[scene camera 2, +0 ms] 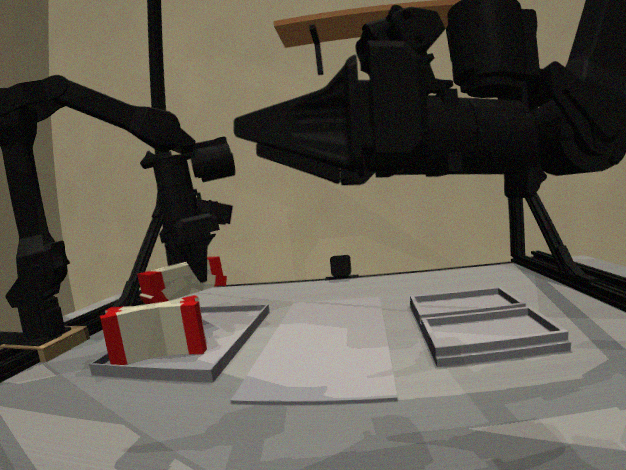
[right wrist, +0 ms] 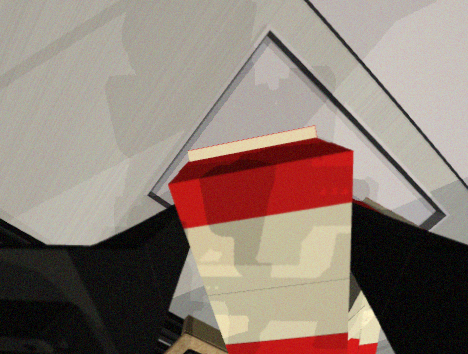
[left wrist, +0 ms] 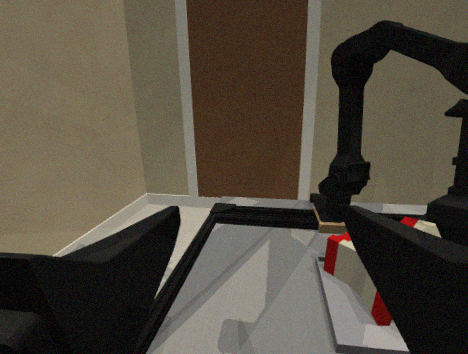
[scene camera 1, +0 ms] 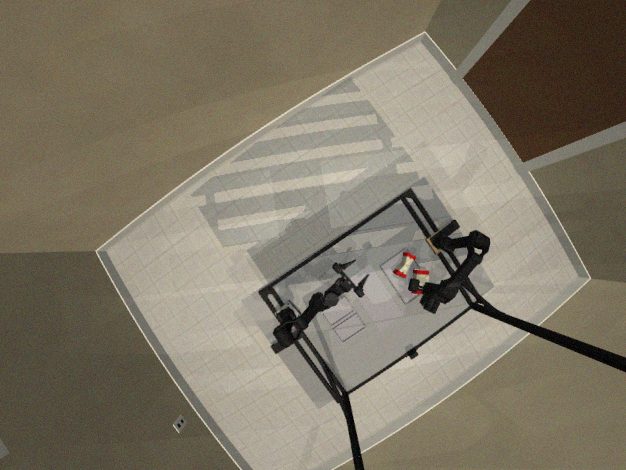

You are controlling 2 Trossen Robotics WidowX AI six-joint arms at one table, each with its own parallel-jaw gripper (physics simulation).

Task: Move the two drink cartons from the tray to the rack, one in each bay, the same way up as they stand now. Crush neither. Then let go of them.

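Frame: origin at the left arm's base, x back, y right, z up, level; metres.
Seen in the pictures: left gripper, between the fingertips: (scene camera 2: 247,140) (left wrist: 262,214) (scene camera 1: 362,266); right gripper, between the fingertips: (scene camera 2: 198,280) (right wrist: 260,201) (scene camera 1: 419,287); left arm's base, origin of its link: (scene camera 1: 287,314); right arm's base, origin of its link: (scene camera 2: 44,335) (left wrist: 336,215) (scene camera 1: 438,241).
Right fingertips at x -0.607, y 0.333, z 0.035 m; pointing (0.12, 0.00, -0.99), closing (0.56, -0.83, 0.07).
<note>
Offsets run from my right fingertips to a thing's top centre. "spot": to the spot under its first point. Level surfaces: height alone.
A cream carton with red ends {dy -0.020, dx -0.021, dz +0.037 m} (scene camera 1: 420,277) (scene camera 2: 174,283) (left wrist: 425,227) (right wrist: 280,250) is between the fingers of my right gripper (scene camera 1: 419,287) (right wrist: 260,201), a little above the tray {dy -0.066, dx +0.002, dz -0.063 m} (scene camera 1: 393,283) (scene camera 2: 151,373) (left wrist: 367,349) (right wrist: 357,126). A second such carton {dy -0.126, dx -0.025, dz -0.005 m} (scene camera 1: 405,264) (scene camera 2: 154,331) (left wrist: 354,270) stands in the tray, in front of the held one in scene camera 2. My left gripper (scene camera 1: 360,269) (scene camera 2: 247,136) (left wrist: 262,214) is open and empty, high over the table. The grey two-bay rack {dy -0.113, dx +0.409, dz -0.059 m} (scene camera 1: 345,318) (scene camera 2: 503,345) is empty. In the right wrist view the standing carton is mostly hidden.
A flat pale mat {dz -0.075 m} (scene camera 1: 376,290) (scene camera 2: 323,359) lies between tray and rack. A small black box {spot: dy +0.266, dx +0.244, dz -0.038 m} (scene camera 1: 412,352) (scene camera 2: 340,265) is at the table's edge. A black frame (scene camera 1: 336,242) borders the table. A wooden shelf (scene camera 2: 328,31) hangs on the wall behind.
</note>
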